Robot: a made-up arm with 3 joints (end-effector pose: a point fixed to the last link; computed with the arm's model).
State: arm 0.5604 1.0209 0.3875
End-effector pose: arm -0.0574 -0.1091 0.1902 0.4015 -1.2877 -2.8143
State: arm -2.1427 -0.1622 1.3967
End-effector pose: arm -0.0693 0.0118 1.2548 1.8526 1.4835 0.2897
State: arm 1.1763 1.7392 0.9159
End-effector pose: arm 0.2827 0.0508 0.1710 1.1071 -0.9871 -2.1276
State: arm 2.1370 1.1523 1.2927
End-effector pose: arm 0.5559 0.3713 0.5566 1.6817 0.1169 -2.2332
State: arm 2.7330 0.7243 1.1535
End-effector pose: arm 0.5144 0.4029 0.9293 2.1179 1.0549 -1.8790
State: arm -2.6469 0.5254 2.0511
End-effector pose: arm 0.2046 0.2073 1.2924 2.2405 0.6349 -0.3226
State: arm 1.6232 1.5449 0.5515
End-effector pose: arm 0.4552 0.2129 0.3019 -1.8731 0.6953 2.3214
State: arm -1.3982 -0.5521 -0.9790
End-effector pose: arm -0.2648 -0.1751 1.0090 0.3605 2.8190 -0.8612
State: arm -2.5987 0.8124 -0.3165
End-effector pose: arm 0.2409 0.1584 1.3091 -1.0339 -1.6363 0.3846
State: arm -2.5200 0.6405 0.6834
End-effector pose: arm 0.1754 0.1434 1.3281 -2.1360 -1.7565 0.5098
